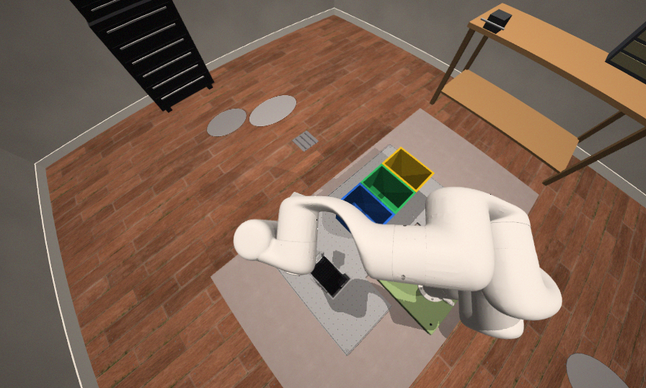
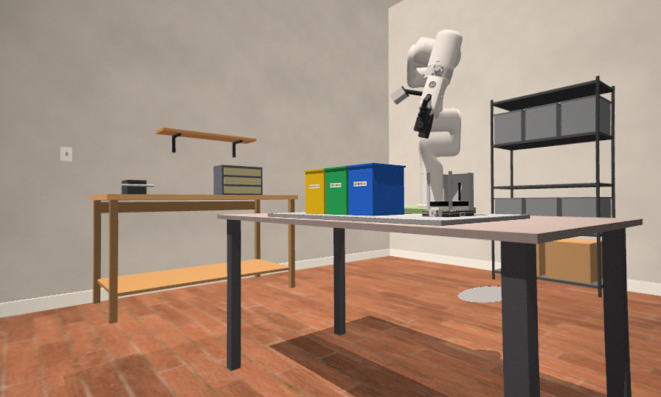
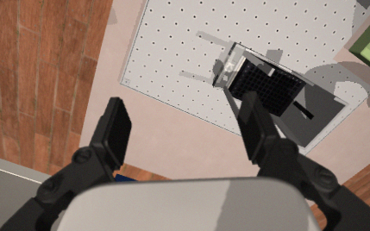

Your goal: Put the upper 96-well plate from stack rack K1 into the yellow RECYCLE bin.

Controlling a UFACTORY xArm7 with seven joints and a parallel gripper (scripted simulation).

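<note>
My hand is 210 mm above the black 96-well plate, 170 mm past it and 10 mm to the left of it. Also, from my hand: green bin (400 mm to the right, 170 mm below, 100 mm behind); then white plate (230 mm below, 170 mm behind, 10 mm to the right); then blue bin (260 mm to the right, 170 mm below, 100 mm behind).
</note>
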